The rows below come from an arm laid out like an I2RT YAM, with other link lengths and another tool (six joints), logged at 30 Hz.
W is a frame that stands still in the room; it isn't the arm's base.
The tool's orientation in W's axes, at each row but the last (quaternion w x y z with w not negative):
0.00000 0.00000 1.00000 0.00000
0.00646 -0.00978 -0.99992 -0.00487
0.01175 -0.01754 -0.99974 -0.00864
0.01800 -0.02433 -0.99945 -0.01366
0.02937 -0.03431 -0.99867 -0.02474
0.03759 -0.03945 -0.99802 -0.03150
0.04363 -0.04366 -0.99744 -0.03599
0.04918 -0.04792 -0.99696 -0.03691
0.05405 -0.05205 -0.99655 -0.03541
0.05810 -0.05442 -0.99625 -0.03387
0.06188 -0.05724 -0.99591 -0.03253
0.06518 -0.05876 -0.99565 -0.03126
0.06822 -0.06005 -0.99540 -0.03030
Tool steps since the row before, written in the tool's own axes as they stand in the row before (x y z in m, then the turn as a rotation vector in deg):
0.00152 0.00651 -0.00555 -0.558 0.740 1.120
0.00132 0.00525 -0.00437 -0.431 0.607 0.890
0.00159 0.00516 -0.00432 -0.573 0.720 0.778
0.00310 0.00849 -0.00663 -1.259 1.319 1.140
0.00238 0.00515 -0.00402 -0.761 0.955 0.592
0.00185 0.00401 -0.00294 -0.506 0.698 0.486
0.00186 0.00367 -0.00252 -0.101 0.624 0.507
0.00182 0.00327 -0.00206 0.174 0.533 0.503
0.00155 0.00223 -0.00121 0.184 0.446 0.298
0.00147 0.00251 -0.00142 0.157 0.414 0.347
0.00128 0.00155 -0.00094 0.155 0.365 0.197
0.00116 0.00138 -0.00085 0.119 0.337 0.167
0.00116 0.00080 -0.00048 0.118 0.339 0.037
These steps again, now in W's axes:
-0.00152 0.00651 0.00555 0.558 0.740 -1.120
-0.00116 0.00523 0.00444 0.431 0.607 -0.890
-0.00131 0.00514 0.00444 0.580 0.713 -0.779
-0.00244 0.00844 0.00696 1.281 1.288 -1.150
-0.00178 0.00508 0.00440 0.791 0.931 -0.591
-0.00130 0.00394 0.00331 0.524 0.688 -0.481
-0.00130 0.00361 0.00292 0.114 0.650 -0.470
-0.00128 0.00325 0.00245 -0.167 0.584 -0.445
-0.00117 0.00227 0.00152 -0.165 0.484 -0.246
-0.00101 0.00254 0.00174 -0.147 0.453 -0.300
-0.00097 0.00161 0.00118 -0.133 0.393 -0.154
-0.00087 0.00144 0.00107 -0.097 0.359 -0.131
-0.00098 0.00089 0.00068 -0.079 0.352 -0.002

